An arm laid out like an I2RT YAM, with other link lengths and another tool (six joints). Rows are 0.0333 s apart.
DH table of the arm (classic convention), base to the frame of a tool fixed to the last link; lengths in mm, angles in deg. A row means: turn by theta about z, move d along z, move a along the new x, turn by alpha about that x. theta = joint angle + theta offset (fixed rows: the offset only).
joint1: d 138.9  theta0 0  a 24  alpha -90
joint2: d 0  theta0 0  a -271.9  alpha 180
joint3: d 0  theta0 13.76  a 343  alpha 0
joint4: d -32.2  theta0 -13.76  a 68.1  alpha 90
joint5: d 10.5  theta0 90  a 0  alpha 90
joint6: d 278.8  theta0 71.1  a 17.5  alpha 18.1
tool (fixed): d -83.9  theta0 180  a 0  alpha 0
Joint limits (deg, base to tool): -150..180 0..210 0..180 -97..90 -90..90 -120..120
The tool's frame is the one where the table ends.
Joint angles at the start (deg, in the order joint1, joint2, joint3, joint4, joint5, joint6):
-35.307 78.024 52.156 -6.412 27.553 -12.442
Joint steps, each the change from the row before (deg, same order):
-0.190 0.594 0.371 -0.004 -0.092 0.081
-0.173 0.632 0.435 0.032 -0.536 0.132
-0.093 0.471 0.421 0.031 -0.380 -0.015
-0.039 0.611 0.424 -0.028 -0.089 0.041
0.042 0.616 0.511 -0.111 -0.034 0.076
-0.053 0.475 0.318 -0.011 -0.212 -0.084
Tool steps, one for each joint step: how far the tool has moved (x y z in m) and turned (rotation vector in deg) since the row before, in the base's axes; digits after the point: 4 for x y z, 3 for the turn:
0.0007 -0.0021 -0.0016 0.199 0.091 -0.151
0.0024 -0.0014 -0.0015 0.376 -0.140 0.215
0.0022 -0.0011 -0.0002 0.172 -0.092 0.234
0.0016 -0.0012 -0.0014 0.179 0.113 0.016
0.0021 -0.0009 -0.0009 0.168 0.104 0.033
0.0015 -0.0008 -0.0013 0.163 0.135 0.166

